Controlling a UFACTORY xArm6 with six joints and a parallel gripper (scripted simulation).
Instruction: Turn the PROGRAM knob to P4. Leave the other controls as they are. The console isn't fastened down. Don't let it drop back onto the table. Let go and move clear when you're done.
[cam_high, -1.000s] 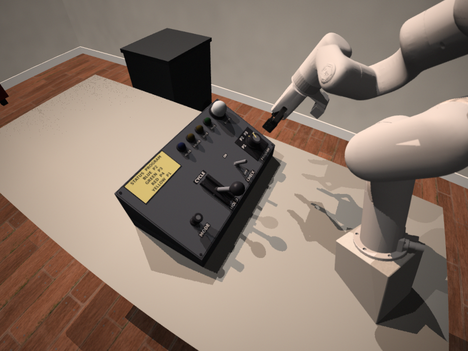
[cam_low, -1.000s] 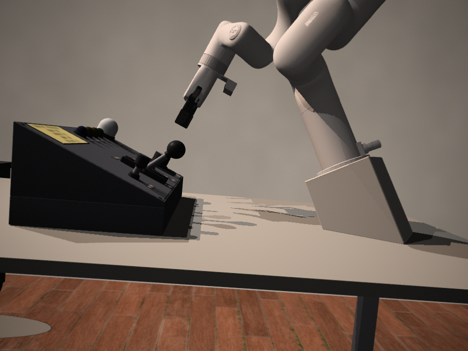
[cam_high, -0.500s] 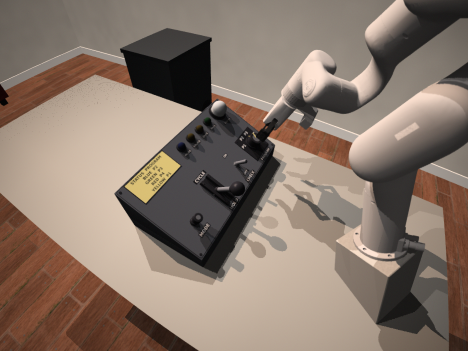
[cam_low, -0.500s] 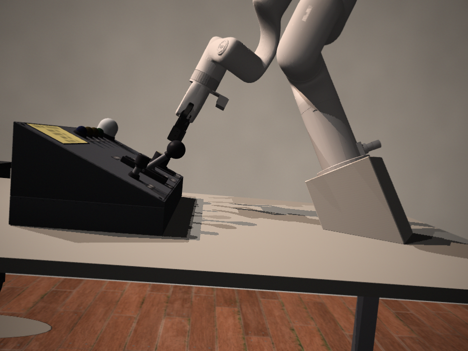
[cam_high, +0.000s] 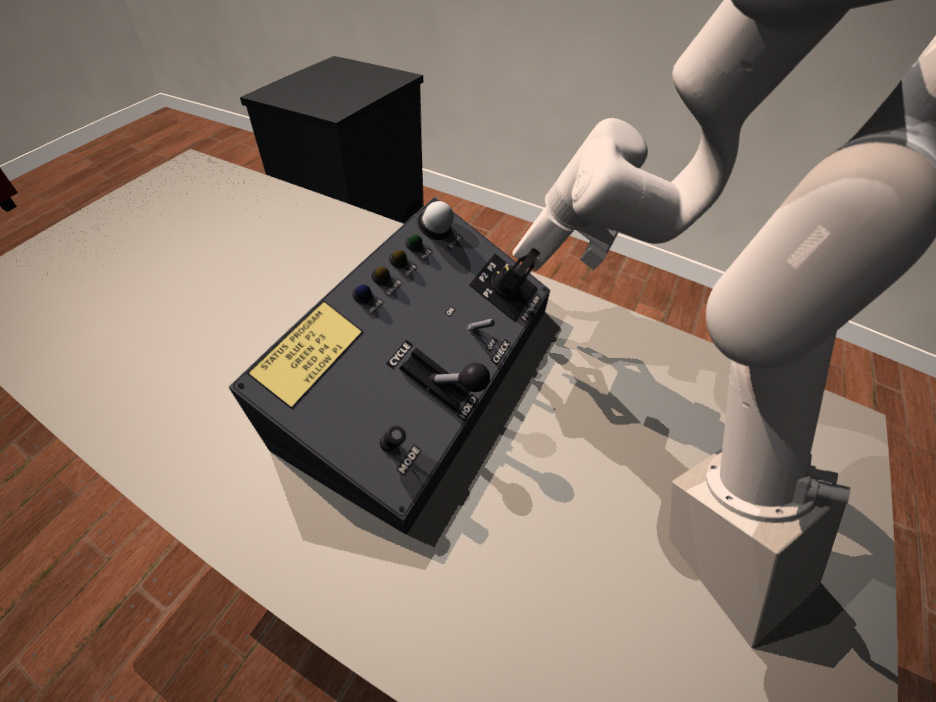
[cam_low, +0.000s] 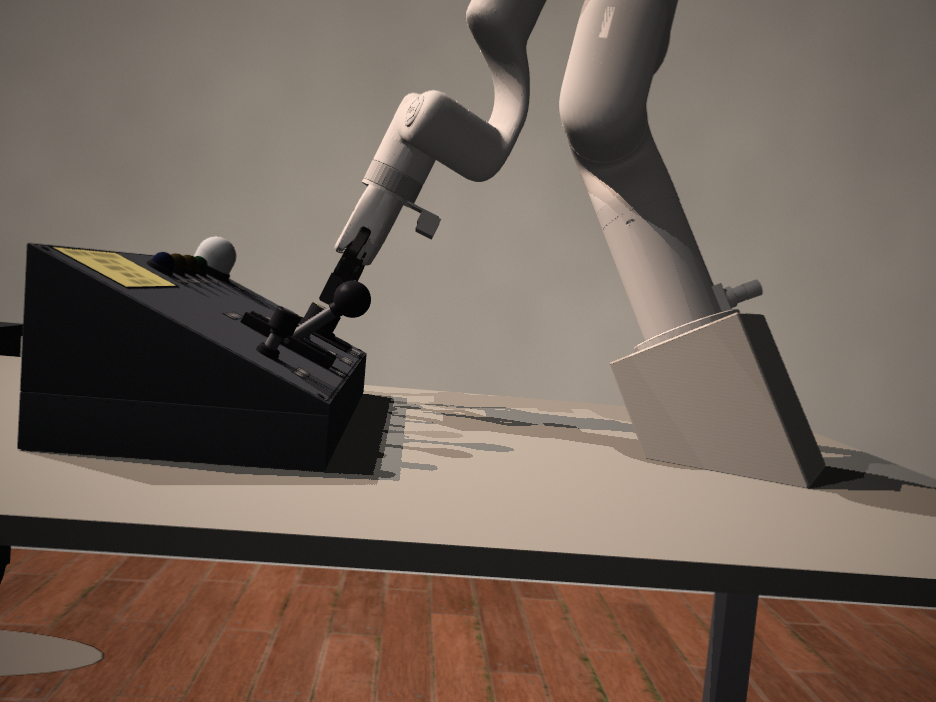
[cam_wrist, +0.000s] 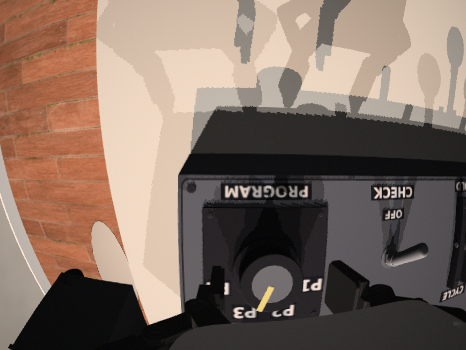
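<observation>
My hand is 120 mm to the right of the check toggle, 40 mm above it and 10 mm short of it. The rest, counted from my hand: dark sloped console (180 mm to the left, 60 mm below, 40 mm ahead); then black ball lever (240 mm to the left, 20 mm below, 20 mm behind); then mode knob (360 mm to the left, 30 mm below, 10 mm behind).
</observation>
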